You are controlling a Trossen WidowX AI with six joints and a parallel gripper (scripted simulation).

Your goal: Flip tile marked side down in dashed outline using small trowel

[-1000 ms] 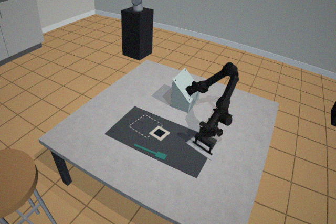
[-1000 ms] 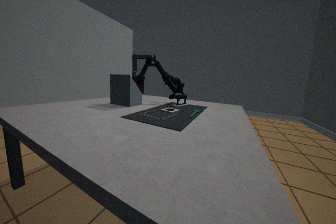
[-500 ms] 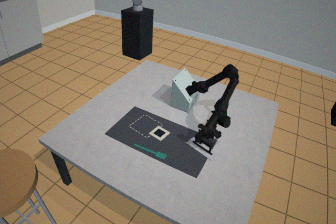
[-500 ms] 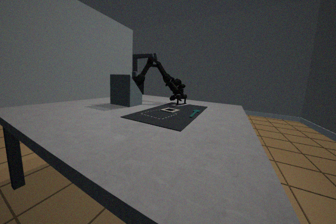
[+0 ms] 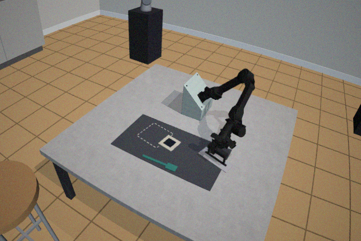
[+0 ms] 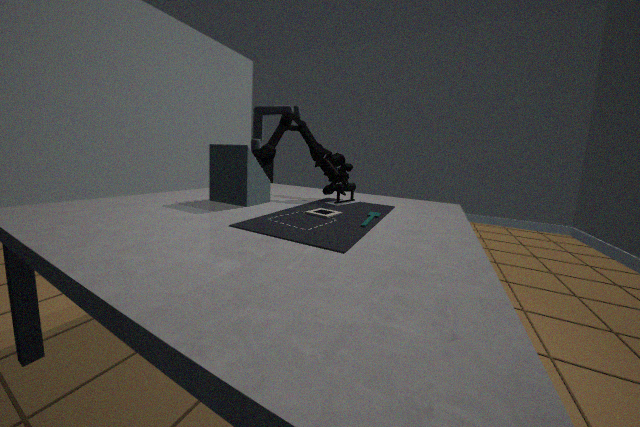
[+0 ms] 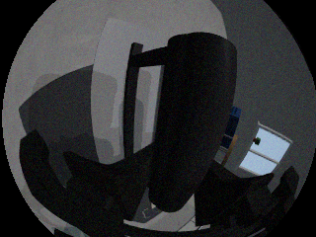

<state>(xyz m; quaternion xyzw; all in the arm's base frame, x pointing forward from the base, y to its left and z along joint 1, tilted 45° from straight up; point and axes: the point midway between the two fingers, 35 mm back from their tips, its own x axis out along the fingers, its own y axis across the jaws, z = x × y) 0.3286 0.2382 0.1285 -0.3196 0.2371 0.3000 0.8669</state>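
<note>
The dark mat is 4 cm ahead of my gripper tip, 23 cm to the right of it and 7 cm below it. Also, from my gripper tip: green flat tool: 18 cm ahead, 21 cm to the right, 5 cm below; then black-handled tool: 3 cm behind, 1 cm below; then tile: 2 cm ahead, 26 cm to the right, 5 cm below.
</note>
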